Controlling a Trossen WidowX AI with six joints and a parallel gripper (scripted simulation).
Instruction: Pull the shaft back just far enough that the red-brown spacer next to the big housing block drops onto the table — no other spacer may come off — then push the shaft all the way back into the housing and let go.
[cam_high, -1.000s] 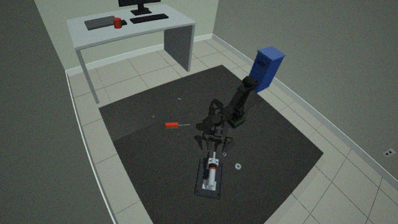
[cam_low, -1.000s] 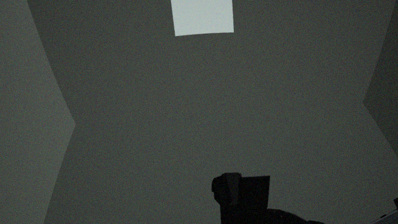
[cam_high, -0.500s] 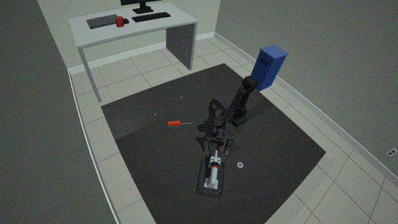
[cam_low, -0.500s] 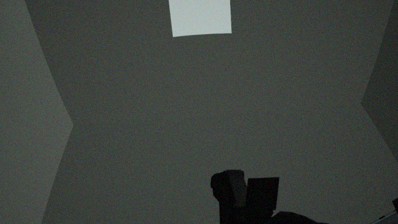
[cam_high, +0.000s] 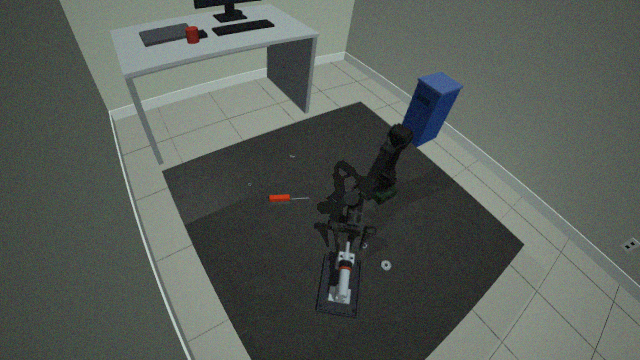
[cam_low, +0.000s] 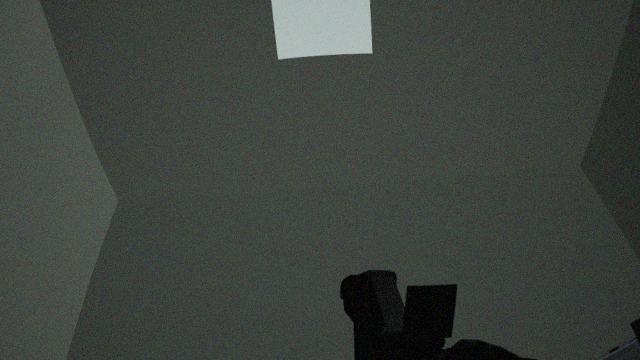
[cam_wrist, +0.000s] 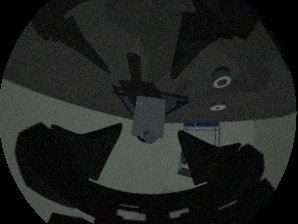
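Now: the pale shaft 40 mm ahead of my gripper tip, 40 mm to the left of it and 10 mm above it. Round my gripper tip: orange-handled screwdriver (60 mm ahead, 360 mm to the right, 60 mm below).
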